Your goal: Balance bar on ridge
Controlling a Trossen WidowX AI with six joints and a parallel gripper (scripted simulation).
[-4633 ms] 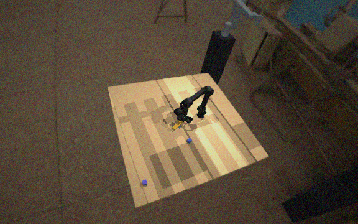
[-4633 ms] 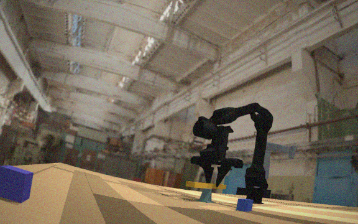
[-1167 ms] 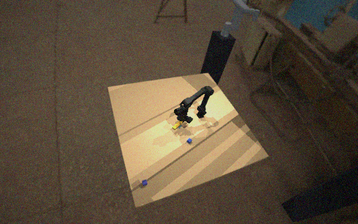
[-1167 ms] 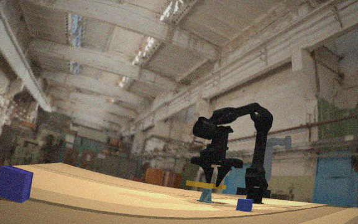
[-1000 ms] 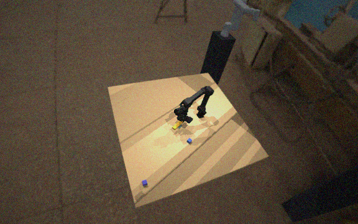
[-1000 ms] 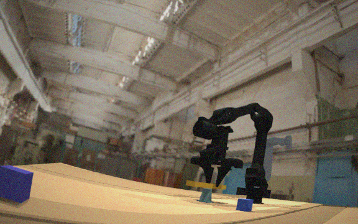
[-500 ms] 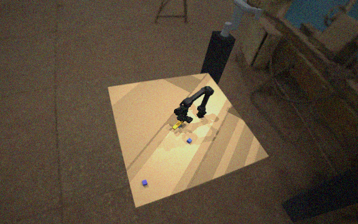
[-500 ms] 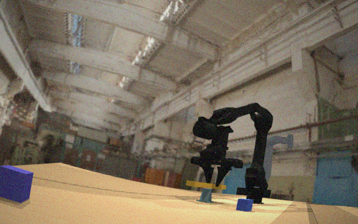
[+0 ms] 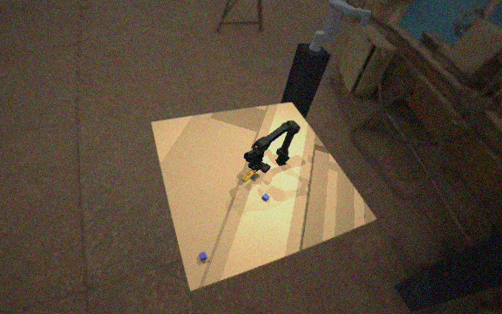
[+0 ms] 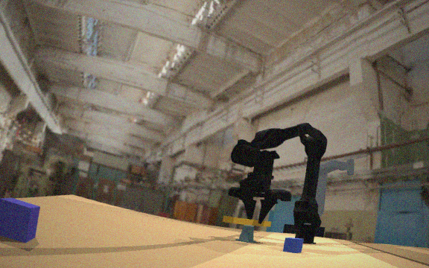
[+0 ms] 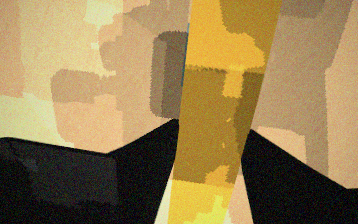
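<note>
My gripper tip is now 20 mm short of the yellow bar and 10 mm to the right of it. The rest, counted from my gripper tip: blue cube: 490 mm ahead, 450 mm to the left, 40 mm below.
</note>
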